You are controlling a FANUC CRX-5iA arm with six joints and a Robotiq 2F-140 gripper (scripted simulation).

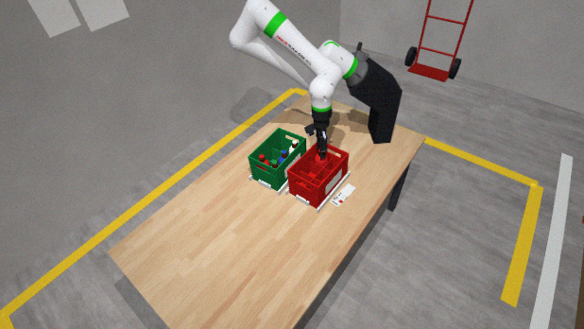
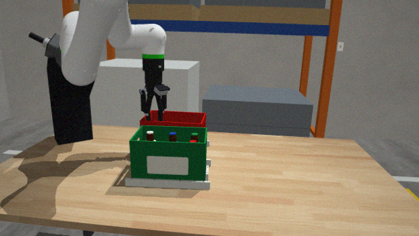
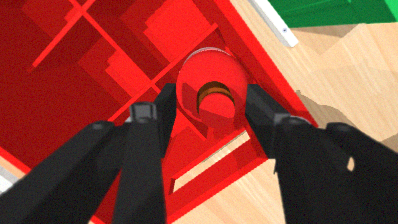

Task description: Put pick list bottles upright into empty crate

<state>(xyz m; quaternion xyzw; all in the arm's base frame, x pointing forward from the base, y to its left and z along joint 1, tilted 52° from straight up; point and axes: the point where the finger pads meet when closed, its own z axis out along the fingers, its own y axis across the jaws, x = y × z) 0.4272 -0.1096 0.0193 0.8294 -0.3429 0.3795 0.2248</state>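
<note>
Right now my hand is 8 cm above the red-capped bottle. Also, from my hand: blue-label bottle 18 cm to the right, 8 cm below, 7 cm ahead; then red crate 9 cm below, 9 cm ahead, 2 cm to the left; then white-capped bottle 16 cm to the right, 8 cm below, 2 cm behind.
</note>
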